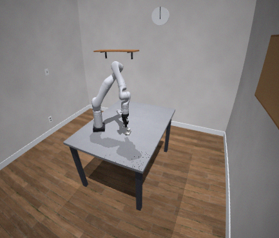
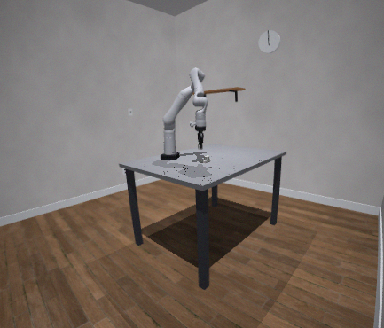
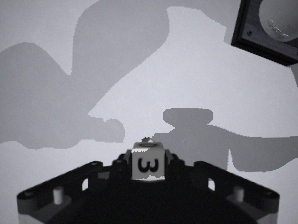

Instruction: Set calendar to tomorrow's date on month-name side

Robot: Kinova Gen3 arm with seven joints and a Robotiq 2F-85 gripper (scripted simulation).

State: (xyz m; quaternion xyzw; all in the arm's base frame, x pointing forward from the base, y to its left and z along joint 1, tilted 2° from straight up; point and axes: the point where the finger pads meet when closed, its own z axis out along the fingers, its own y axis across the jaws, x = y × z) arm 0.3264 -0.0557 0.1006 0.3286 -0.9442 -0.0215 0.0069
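My gripper is now 1 cm short of the calendar tray, 4 cm to the right of it and 12 cm above it. From my hand the other things lie so: white digit cube (1 cm below).
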